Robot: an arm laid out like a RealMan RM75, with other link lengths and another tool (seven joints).
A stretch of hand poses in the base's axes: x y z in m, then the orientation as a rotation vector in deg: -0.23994, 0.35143, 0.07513, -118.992, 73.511, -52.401; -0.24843, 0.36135, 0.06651, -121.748, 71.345, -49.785; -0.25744, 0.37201, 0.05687, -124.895, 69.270, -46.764; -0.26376, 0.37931, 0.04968, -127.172, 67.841, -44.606; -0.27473, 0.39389, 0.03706, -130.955, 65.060, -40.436; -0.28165, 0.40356, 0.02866, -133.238, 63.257, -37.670; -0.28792, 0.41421, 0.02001, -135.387, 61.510, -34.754; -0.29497, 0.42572, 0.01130, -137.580, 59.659, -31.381; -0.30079, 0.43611, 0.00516, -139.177, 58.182, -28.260
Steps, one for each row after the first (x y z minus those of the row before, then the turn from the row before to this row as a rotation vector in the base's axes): -0.00849, 0.00992, -0.00862, -0.339, 1.861, 2.630; -0.00901, 0.01066, -0.00964, -0.496, 2.340, 2.679; -0.00632, 0.00730, -0.00719, -0.443, 1.733, 1.845; -0.01097, 0.01458, -0.01262, -0.524, 3.079, 3.435; -0.00692, 0.00967, -0.00840, -0.271, 1.982, 2.179; -0.00627, 0.01065, -0.00865, -0.175, 2.044, 2.126; -0.00705, 0.01151, -0.00871, -0.077, 2.315, 2.271; -0.00582, 0.01039, -0.00614, 0.177, 2.051, 1.858
